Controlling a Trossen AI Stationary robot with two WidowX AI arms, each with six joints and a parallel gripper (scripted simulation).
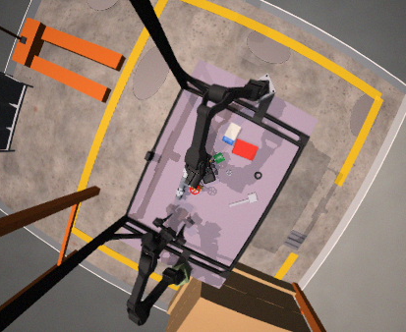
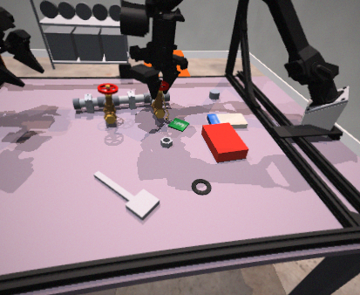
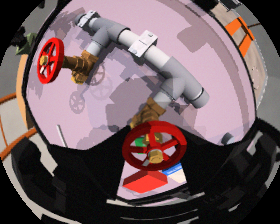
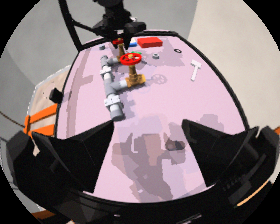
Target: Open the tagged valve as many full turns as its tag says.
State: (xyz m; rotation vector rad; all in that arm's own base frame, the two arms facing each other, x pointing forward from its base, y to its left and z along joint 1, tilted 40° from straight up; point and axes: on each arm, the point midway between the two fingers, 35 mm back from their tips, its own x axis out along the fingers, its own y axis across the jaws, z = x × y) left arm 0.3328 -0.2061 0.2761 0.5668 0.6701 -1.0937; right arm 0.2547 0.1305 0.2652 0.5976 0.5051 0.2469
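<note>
Now: the green tag 6 cm ahead of my left hand, 4 cm to the left of it and 10 cm below it. Also, from my left hand: red block (17 cm ahead, 14 cm to the left, 9 cm below); grey nut (14 cm ahead, 1 cm to the right, 9 cm below); flat grey wrench (30 cm ahead, 12 cm to the right, 10 cm below).
</note>
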